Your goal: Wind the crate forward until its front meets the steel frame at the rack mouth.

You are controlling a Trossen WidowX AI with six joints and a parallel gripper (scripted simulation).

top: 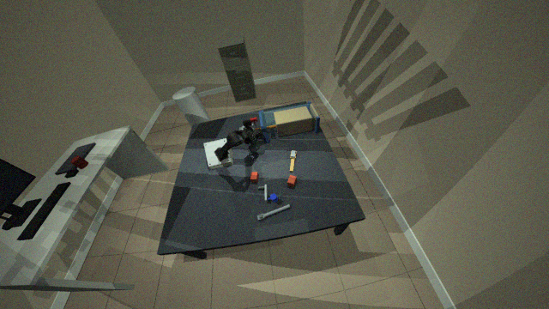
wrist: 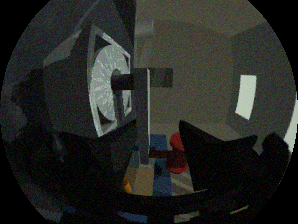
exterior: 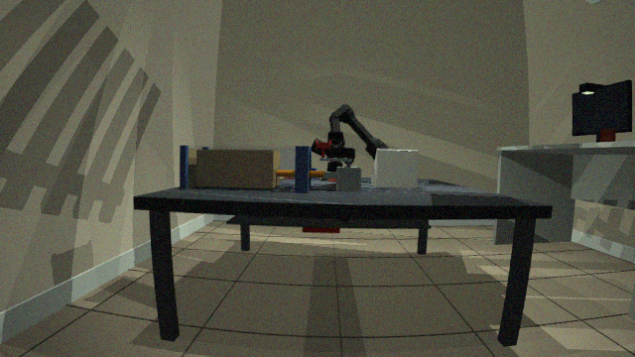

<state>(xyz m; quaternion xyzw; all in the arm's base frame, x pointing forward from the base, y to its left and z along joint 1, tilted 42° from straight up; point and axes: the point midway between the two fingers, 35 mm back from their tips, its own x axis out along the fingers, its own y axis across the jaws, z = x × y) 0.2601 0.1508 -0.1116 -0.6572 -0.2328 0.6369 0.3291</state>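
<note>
Right now my gripper tip is 1 cm short of the crank arm and 1 cm above it. From my gripper tip the other things lie so: grey winch 10 cm below, 6 cm behind; then red knob 5 cm ahead, 2 cm above, 1 cm to the right; then blue frame 11 cm ahead, 3 cm below, 2 cm to the right.
</note>
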